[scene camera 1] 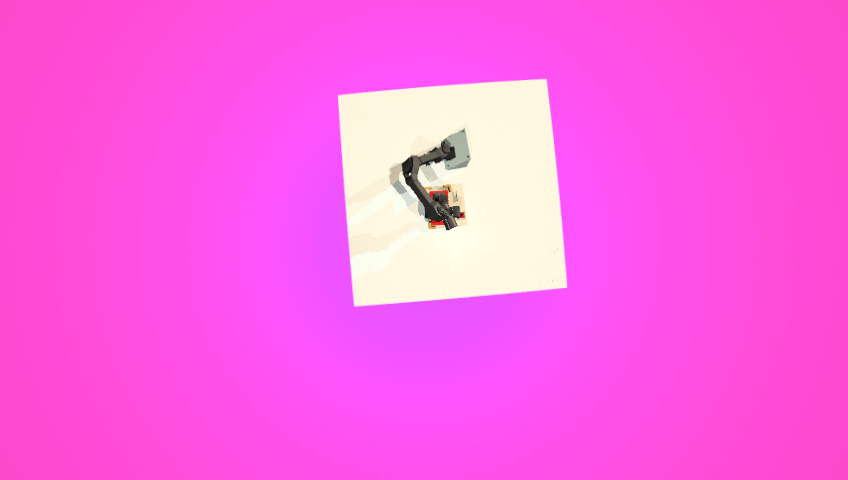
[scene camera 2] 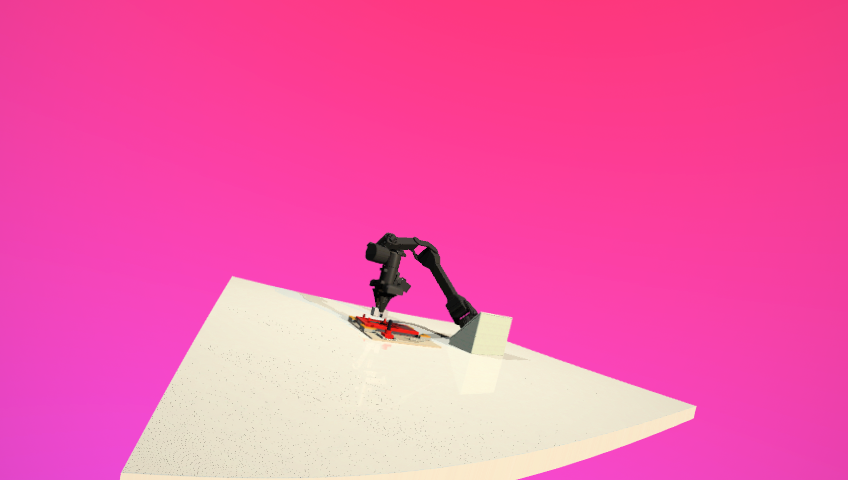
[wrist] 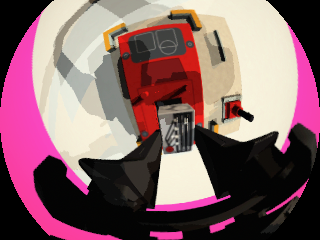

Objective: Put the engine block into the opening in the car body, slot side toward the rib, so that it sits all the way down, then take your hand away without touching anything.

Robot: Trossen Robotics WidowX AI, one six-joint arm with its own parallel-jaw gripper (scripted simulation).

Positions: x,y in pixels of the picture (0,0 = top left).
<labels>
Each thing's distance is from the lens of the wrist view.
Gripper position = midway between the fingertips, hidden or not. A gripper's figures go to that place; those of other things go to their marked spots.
gripper (wrist: 176,130): 10 cm
grey engine block (wrist: 177,122): 8 cm
red car body (wrist: 160,64): 13 cm
The marked spots on the red car body and the grey engine block are 8 cm apart.
</labels>
